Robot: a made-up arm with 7 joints.
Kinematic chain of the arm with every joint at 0, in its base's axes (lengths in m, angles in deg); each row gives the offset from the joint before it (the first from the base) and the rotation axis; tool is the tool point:
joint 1: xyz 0 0 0.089 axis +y
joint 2: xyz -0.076 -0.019 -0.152 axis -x
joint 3: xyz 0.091 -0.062 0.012 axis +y
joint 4: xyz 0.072 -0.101 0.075 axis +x
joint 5: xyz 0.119 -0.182 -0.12 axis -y
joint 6: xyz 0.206 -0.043 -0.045 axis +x
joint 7: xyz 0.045 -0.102 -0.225 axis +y
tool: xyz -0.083 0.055 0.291
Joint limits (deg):
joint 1: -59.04..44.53
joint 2: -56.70..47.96
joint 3: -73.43..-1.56
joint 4: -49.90..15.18
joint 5: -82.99..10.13
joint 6: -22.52..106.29
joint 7: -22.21..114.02
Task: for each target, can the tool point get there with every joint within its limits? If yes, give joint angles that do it. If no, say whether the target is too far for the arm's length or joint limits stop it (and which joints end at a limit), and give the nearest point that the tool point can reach.
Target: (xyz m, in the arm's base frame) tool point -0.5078 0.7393 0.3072
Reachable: no: joint limits stop it (at a limit: joint 1, joint 2, joint 3, joint 4, joint 5, joint 6, joint 7) | nearest point -0.2685 0.4508 0.4562 | short by 0.403 m
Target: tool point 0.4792 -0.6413 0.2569
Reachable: yes | joints -32.16 5.21 -59.81 -33.23 -74.07 73.59 88.69
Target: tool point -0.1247 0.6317 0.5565
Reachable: no: joint limits stop it (at a limit: joint 2, joint 3, joint 4, joint 5, joint 7) | nearest point -0.1219 0.4566 0.5459 | short by 0.175 m
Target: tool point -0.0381 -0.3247 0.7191
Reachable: yes | joints -41.39 14.61 -60.43 -15.39 -0.22 46.56 60.36
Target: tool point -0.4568 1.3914 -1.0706
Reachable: no: too far | nearest point -0.2892 0.4359 -0.6518 | short by 1.057 m
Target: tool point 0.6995 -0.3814 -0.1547
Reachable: yes | joints -7.72 -16.33 -14.00 0.17 -13.67 80.11 56.67
